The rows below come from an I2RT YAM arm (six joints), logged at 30 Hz.
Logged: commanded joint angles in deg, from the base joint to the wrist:
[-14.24, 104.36, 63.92, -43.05, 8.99, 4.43]
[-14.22, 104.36, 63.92, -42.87, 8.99, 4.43]
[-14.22, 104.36, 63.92, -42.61, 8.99, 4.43]
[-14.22, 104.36, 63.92, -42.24, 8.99, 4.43]
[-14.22, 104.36, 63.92, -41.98, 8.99, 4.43]
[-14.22, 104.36, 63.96, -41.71, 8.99, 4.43]
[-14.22, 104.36, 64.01, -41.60, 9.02, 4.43]
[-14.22, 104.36, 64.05, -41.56, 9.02, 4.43]
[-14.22, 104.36, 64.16, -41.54, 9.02, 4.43]
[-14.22, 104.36, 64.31, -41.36, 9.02, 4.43]
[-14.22, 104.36, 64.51, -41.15, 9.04, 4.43]
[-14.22, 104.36, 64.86, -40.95, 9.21, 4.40]
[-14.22, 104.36, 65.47, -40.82, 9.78, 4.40]
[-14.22, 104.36, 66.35, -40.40, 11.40, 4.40]
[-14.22, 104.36, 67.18, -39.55, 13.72, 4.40]
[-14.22, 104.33, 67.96, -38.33, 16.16, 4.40]
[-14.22, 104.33, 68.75, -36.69, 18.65, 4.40]
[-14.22, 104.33, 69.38, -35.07, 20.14, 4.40]
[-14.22, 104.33, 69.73, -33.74, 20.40, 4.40]
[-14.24, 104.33, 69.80, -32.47, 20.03, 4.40]
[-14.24, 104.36, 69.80, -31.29, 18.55, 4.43]
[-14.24, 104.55, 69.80, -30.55, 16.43, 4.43]
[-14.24, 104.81, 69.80, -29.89, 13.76, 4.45]
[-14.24, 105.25, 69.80, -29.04, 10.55, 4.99]
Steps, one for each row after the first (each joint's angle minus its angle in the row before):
[0.02, 0.00, 0.00, 0.18, 0.00, 0.00]
[0.00, 0.00, 0.00, 0.26, 0.00, 0.00]
[0.00, 0.00, 0.00, 0.37, 0.00, 0.00]
[0.00, 0.00, 0.00, 0.26, 0.00, 0.00]
[0.00, 0.00, 0.04, 0.27, 0.00, 0.00]
[0.00, 0.00, 0.05, 0.11, 0.03, 0.00]
[0.00, 0.00, 0.04, 0.04, 0.00, 0.00]
[0.00, 0.00, 0.11, 0.02, 0.00, 0.00]
[0.00, 0.00, 0.15, 0.18, 0.00, 0.00]
[0.00, 0.00, 0.20, 0.21, 0.02, 0.00]
[0.00, 0.00, 0.35, 0.20, 0.17, -0.03]
[0.00, 0.00, 0.61, 0.13, 0.57, 0.00]
[0.00, 0.00, 0.88, 0.42, 1.62, 0.00]
[0.00, 0.00, 0.83, 0.85, 2.32, 0.00]
[0.00, -0.03, 0.78, 1.22, 2.44, 0.00]
[0.00, 0.00, 0.79, 1.64, 2.49, 0.00]
[0.00, 0.00, 0.63, 1.62, 1.49, 0.00]
[0.00, 0.00, 0.35, 1.33, 0.26, 0.00]
[-0.02, 0.00, 0.07, 1.27, -0.37, 0.00]
[0.00, 0.03, 0.00, 1.18, -1.48, 0.03]
[0.00, 0.19, 0.00, 0.74, -2.12, 0.00]
[0.00, 0.26, 0.00, 0.66, -2.67, 0.02]
[0.00, 0.44, 0.00, 0.85, -3.21, 0.54]

